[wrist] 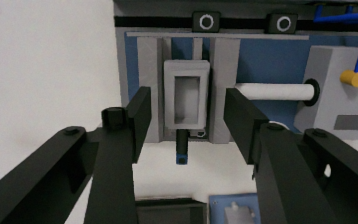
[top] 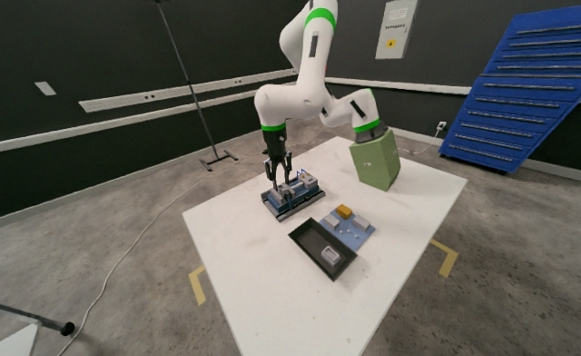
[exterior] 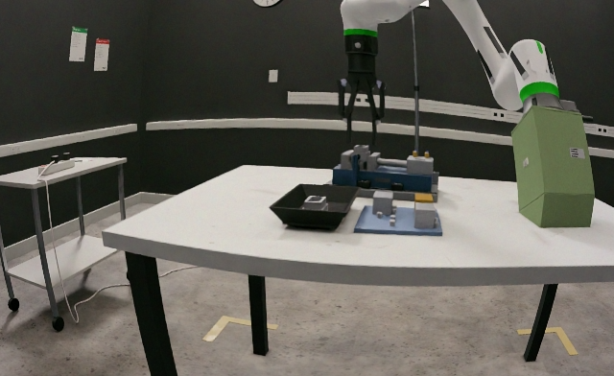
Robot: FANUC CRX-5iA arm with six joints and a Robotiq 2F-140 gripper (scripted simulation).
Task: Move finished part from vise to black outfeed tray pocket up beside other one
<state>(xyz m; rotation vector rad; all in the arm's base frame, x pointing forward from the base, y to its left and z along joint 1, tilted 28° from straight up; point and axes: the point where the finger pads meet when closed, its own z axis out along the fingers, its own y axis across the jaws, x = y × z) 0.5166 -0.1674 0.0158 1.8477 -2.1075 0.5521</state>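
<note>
Now: hand 7 cm past the blue vise, 1 cm to the right of it and 11 cm above it. From my hand the other things lie so: grey actuator box (16 cm behind, 2 cm to the left, 7 cm below); then blue plate (10 cm behind, 31 cm to the left, 15 cm below); then orange block (15 cm behind, 27 cm to the left, 12 cm below).
</note>
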